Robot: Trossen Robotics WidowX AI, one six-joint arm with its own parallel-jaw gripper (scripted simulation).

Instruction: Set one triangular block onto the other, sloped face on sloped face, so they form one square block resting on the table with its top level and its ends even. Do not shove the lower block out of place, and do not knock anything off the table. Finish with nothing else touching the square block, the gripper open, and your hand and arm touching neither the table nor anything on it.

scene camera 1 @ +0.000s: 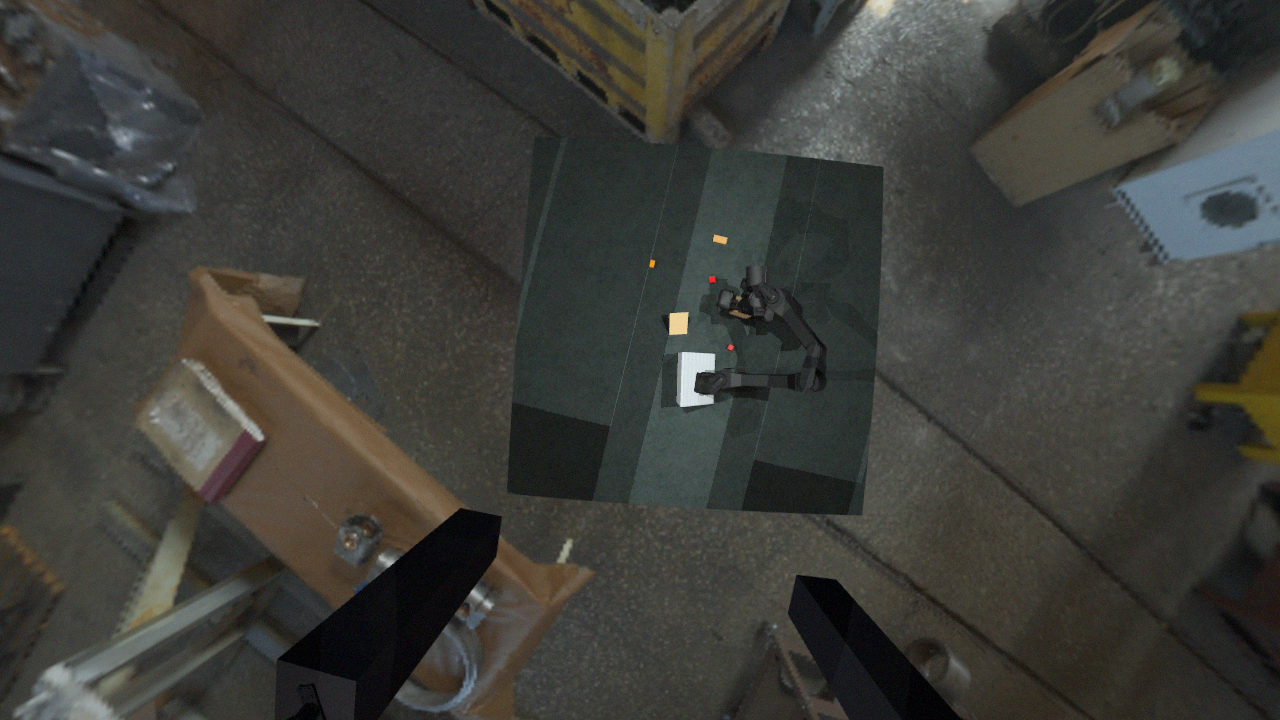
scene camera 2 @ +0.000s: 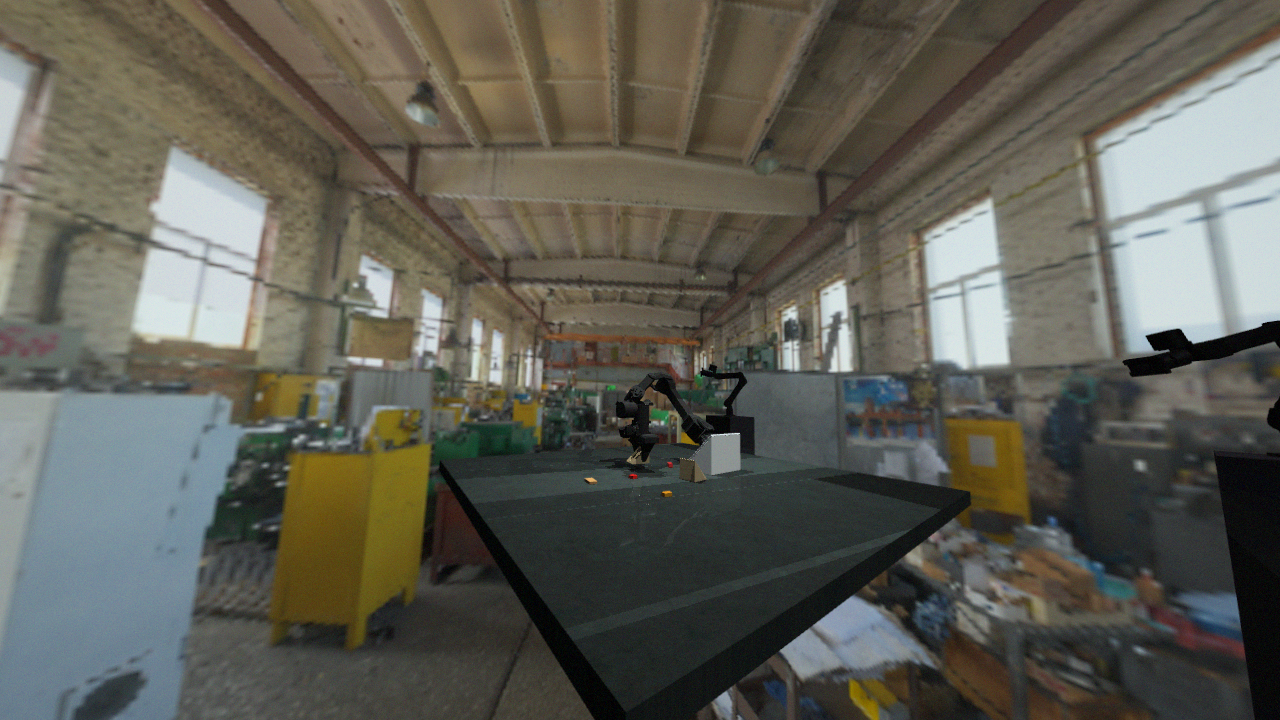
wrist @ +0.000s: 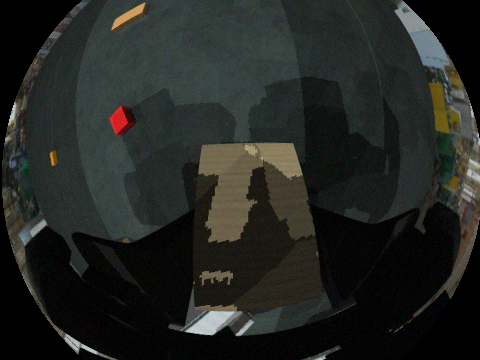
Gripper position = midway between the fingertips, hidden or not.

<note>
The gripper (scene camera 2: 640, 460) carries a tan triangular block (wrist: 254, 244).
The gripper also shows in the wrist view (wrist: 249, 208).
</note>
